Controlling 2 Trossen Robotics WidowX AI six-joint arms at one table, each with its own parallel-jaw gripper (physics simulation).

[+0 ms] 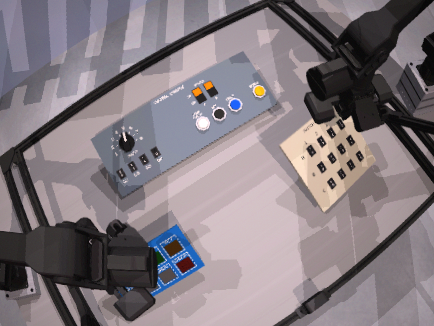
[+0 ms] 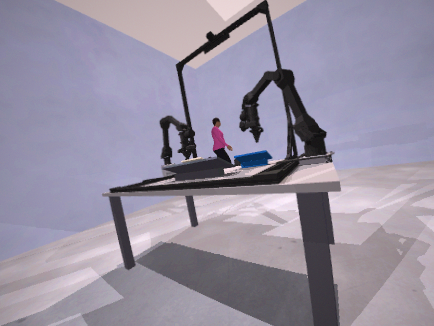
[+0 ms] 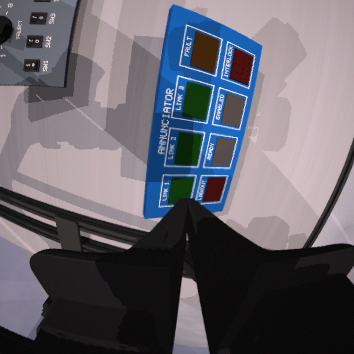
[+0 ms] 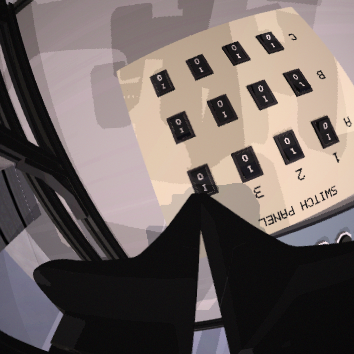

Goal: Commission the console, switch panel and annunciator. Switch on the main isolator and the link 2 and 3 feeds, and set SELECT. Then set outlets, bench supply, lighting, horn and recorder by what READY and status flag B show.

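Pixels of known places: left gripper, fingertip midpoint: (image 2: 257, 142) (image 3: 185, 204); right gripper, fingertip midpoint: (image 1: 343, 118) (image 4: 197, 199); left arm's base at its link origin: (image 1: 16, 277) (image 2: 316, 155); right arm's base at its link origin: (image 1: 430, 74) (image 2: 168, 164).
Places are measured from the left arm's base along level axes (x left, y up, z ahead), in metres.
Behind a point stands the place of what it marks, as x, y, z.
Observation:
The grey-blue console (image 1: 175, 130) @[0.208, 0.033, 0.495] (image 2: 200, 167) @[0.219, 0.028, 0.484] (image 3: 50, 77) @[0.127, 0.015, 0.344] has a black SELECT knob (image 1: 126, 142) @[0.203, 0.064, 0.387] with its white pointer upward, and two status flags (image 1: 205, 92) @[0.268, 0.049, 0.585] showing orange upper halves. The blue annunciator (image 1: 197, 265) @[-0.085, 0.012, 0.451] (image 2: 254, 158) @[-0.076, 0.019, 0.353] (image 3: 151, 195) @[-0.052, 0.052, 0.281] has dull green link windows, brown FAULT, dark red INTERLOCK and LOCKOUT, and grey READY and ENABLED. The beige switch panel (image 1: 302, 165) @[0.025, 0.062, 0.712] (image 4: 150, 115) @[0.036, 0.038, 0.866] has three rows of black rockers. My left gripper (image 2: 257, 140) @[-0.076, 0.106, 0.316] (image 3: 185, 204) @[-0.076, 0.106, 0.316] is shut and empty above the annunciator. My right gripper (image 2: 188, 156) @[0.083, 0.086, 0.835] (image 4: 197, 199) @[0.083, 0.086, 0.835] is shut and empty at row A's fourth rocker; contact is unclear.
White, black, blue and yellow round buttons (image 1: 202, 123) @[0.201, 0.035, 0.556] (image 1: 219, 114) @[0.210, 0.034, 0.597] (image 1: 235, 104) @[0.222, 0.035, 0.638] (image 1: 259, 91) @[0.236, 0.034, 0.702] sit on the console, with several small switches near the knob. A black frame (image 1: 145, 65) @[0.462, -0.013, 0.468] borders the table (image 2: 225, 190) @[0.398, -0.034, 0.112]. A person in pink (image 2: 218, 138) stands beyond it.

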